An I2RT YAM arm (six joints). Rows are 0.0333 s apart.
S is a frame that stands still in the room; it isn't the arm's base.
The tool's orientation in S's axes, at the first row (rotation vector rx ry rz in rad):
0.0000 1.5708 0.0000
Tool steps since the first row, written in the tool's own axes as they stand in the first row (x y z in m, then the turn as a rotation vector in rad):
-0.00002 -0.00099 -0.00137 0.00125 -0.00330 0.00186
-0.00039 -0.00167 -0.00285 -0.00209 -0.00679 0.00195
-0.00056 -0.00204 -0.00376 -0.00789 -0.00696 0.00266
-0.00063 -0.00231 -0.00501 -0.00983 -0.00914 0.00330
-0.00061 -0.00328 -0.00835 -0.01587 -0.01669 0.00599
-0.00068 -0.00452 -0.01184 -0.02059 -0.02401 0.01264
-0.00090 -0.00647 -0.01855 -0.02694 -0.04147 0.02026
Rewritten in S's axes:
-0.00137 -0.00099 0.00002 0.00186 -0.00330 -0.00125
-0.00285 -0.00167 0.00039 0.00195 -0.00679 0.00209
-0.00376 -0.00204 0.00056 0.00266 -0.00696 0.00789
-0.00501 -0.00231 0.00063 0.00330 -0.00914 0.00983
-0.00835 -0.00328 0.00061 0.00599 -0.01669 0.01587
-0.01184 -0.00452 0.00068 0.01264 -0.02401 0.02059
-0.01855 -0.00647 0.00090 0.02026 -0.04147 0.02694

